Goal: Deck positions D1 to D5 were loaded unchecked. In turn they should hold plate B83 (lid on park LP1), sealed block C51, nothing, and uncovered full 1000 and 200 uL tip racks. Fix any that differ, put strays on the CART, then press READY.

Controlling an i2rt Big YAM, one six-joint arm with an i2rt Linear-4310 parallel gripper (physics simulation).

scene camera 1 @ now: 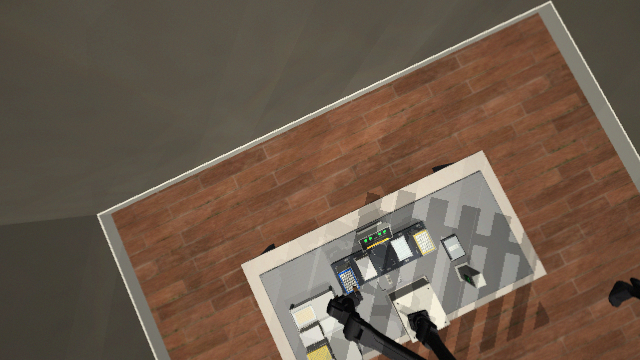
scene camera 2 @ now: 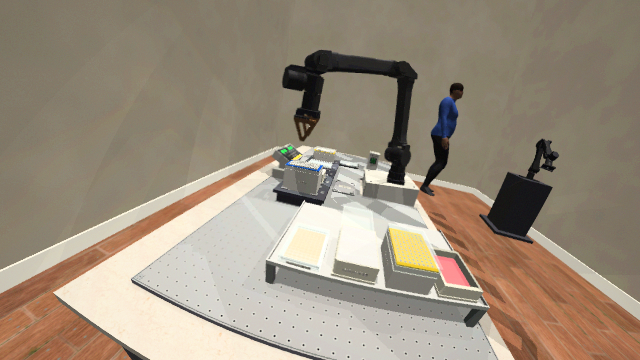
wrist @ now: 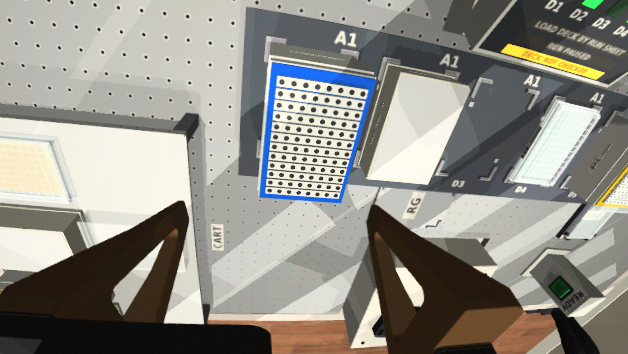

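Pixels of known places: gripper, between the fingertips: (scene camera 1: 345,291) (scene camera 2: 304,138) (wrist: 279,212); arm's base, origin of its link: (scene camera 1: 418,319) (scene camera 2: 395,180).
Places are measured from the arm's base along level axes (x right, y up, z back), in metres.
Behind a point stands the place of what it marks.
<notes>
My gripper (scene camera 1: 356,292) @(x -0.367, y 0.167, z -0.359 m) (scene camera 2: 302,139) @(x -0.367, y 0.167, z -0.359 m) (wrist: 279,212) @(x -0.367, y 0.167, z -0.359 m) is open and empty, above the deck's D1 end. A blue-rimmed tip rack (scene camera 1: 348,280) @(x -0.339, y 0.069, z -0.361 m) (scene camera 2: 303,177) @(x -0.377, y 0.031, z -0.338 m) (wrist: 315,137) @(x -0.337, y 0.069, z -0.364 m) stands at D1. A white block (scene camera 1: 366,268) @(x -0.216, y 0.014, z -0.374 m) (wrist: 420,127) @(x -0.215, y 0.014, z -0.386 m) sits at D2. D3 is bare. A clear plate (scene camera 1: 401,248) @(x 0.028, y -0.016, z -0.419 m) (wrist: 557,142) @(x 0.019, y -0.013, z -0.426 m) lies at D4. A yellow-rimmed tip rack (scene camera 1: 424,242) @(x 0.149, y 0.043, z -0.439 m) (wrist: 617,187) @(x 0.113, y 0.041, z -0.409 m) stands at D5, partly cut off in the wrist view. Lid park LP1 (scene camera 1: 453,247) @(x 0.359, y -0.061, z -0.319 m) (wrist: 589,220) @(x 0.348, y -0.061, z -0.304 m) holds a pale flat piece. The READY button (wrist: 561,287) @(x 0.343, y 0.004, z -0.155 m) is green. Plate and block codes are unreadable.
The raised cart (scene camera 2: 315,212) @(x -0.497, y -0.019, z -0.236 m) holds a cream-filled plate (scene camera 2: 306,246) @(x -0.670, y -0.002, z -0.189 m), a white block (scene camera 2: 357,250) @(x -0.659, y 0.023, z -0.087 m), a yellow tip rack (scene camera 2: 412,249) @(x -0.641, y 0.052, z 0.016 m) and a red-filled trough (scene camera 2: 455,272) @(x -0.595, y -0.005, z 0.141 m). The display (scene camera 1: 376,237) @(x -0.112, y 0.044, z -0.543 m) (wrist: 555,42) @(x -0.137, y 0.030, z -0.513 m) stands behind the deck. The RG label (wrist: 413,205) @(x -0.090, y -0.070, z -0.234 m) lies in front of it.
</notes>
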